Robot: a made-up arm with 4 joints.
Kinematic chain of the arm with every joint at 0, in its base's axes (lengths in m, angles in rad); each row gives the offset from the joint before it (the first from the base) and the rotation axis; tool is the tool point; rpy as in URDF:
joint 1: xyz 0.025 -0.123 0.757 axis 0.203 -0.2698 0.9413
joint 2: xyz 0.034 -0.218 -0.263 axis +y
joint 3: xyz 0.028 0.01 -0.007 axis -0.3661 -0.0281 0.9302
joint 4: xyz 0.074 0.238 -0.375 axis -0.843 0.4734 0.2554
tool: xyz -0.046 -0.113 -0.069 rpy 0 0 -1.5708
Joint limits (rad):
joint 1: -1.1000..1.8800
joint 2: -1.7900..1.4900
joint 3: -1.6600..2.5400
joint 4: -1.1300..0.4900
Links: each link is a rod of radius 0.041 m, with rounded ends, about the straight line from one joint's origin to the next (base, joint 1, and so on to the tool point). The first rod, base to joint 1, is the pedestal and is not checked.
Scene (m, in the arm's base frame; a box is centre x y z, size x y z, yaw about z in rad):
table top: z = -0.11
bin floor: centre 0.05 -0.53 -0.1 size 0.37 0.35 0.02 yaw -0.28
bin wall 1: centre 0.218 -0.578 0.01 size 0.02 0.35 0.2 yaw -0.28
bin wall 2: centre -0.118 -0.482 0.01 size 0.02 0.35 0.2 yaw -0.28
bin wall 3: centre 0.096 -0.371 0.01 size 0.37 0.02 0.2 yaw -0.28
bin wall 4: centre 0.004 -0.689 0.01 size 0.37 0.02 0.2 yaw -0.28
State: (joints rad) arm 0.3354 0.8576 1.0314 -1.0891
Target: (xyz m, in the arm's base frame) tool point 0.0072 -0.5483 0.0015
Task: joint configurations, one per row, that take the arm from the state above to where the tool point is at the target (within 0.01 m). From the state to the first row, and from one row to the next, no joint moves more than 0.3 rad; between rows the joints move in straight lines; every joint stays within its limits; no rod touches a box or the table.
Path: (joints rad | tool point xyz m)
1: 0.5243 1.1309 1.0447 -0.9785 | -0.2525 -0.4577 0.1818
2: 0.7132 1.4042 1.0581 -0.8679 | -0.1963 -0.5359 0.2887
3: 0.7927 1.3909 1.2075 -0.6209 | -0.0942 -0.5576 0.2572
4: 0.8722 1.3776 1.3570 -0.3739 | 0.0072 -0.5483 0.2290
5: 0.7343 1.2031 1.6353 -0.6259 | -0.0110 -0.5530 0.1424
6: 0.5965 1.0285 1.9136 -0.8780 | -0.0121 -0.5501 0.0643
7: 0.4586 0.8540 2.1919 -1.1300 | 0.0072 -0.5483 0.0015

